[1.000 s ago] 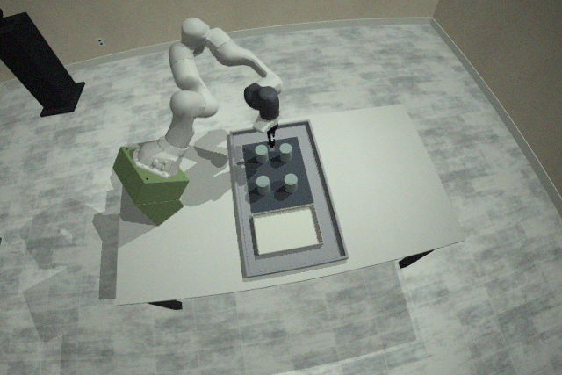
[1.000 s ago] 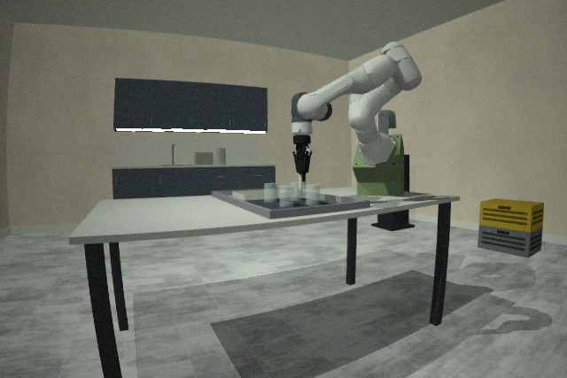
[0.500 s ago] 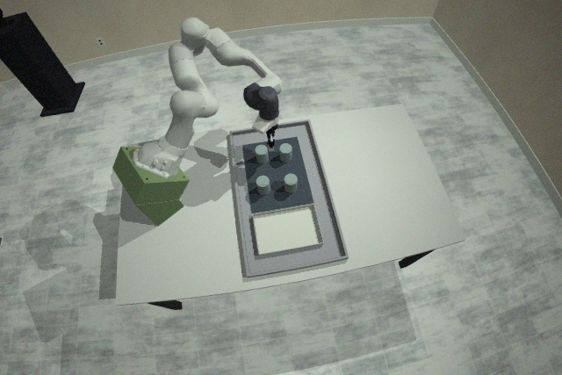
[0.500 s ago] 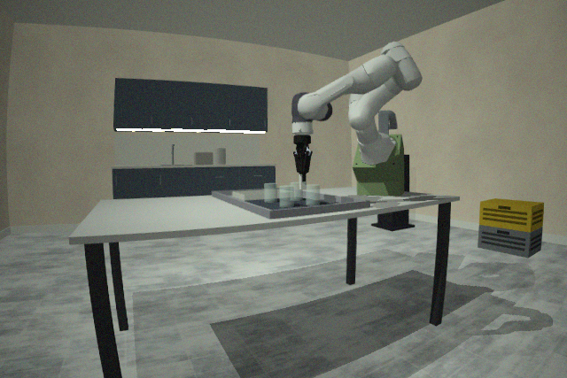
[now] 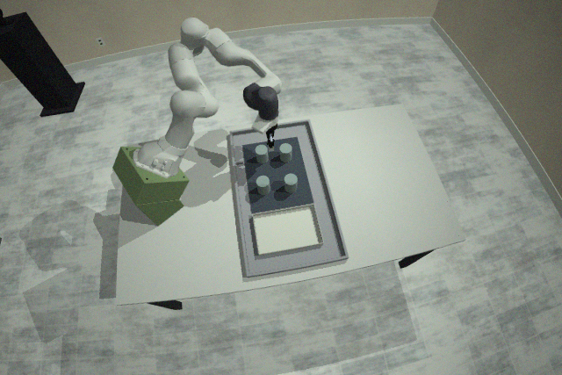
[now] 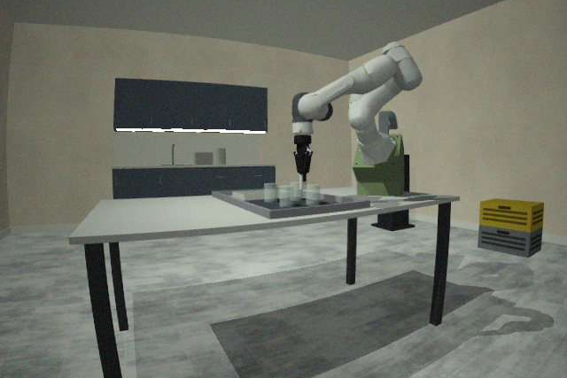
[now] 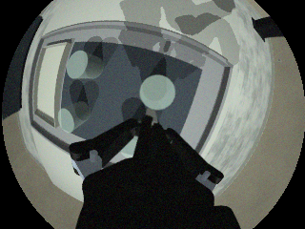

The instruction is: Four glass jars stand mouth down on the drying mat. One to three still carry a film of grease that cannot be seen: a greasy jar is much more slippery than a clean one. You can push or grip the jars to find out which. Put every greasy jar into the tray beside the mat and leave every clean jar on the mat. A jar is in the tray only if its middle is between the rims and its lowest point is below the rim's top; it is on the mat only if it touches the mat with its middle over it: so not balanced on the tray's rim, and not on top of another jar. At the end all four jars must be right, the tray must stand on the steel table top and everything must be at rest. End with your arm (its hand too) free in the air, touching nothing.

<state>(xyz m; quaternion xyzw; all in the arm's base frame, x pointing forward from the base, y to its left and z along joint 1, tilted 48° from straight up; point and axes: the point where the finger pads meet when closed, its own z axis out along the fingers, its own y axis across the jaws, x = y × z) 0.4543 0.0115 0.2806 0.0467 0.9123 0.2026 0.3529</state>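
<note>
Now: the dark drying mat 2 cm ahead of my hand, 9 cm to the right of it and 11 cm below it. Also, from my hand: white tray (4 cm ahead, 41 cm to the right, 10 cm below); then grey steel surround (4 cm ahead, 20 cm to the right, 11 cm below).
</note>
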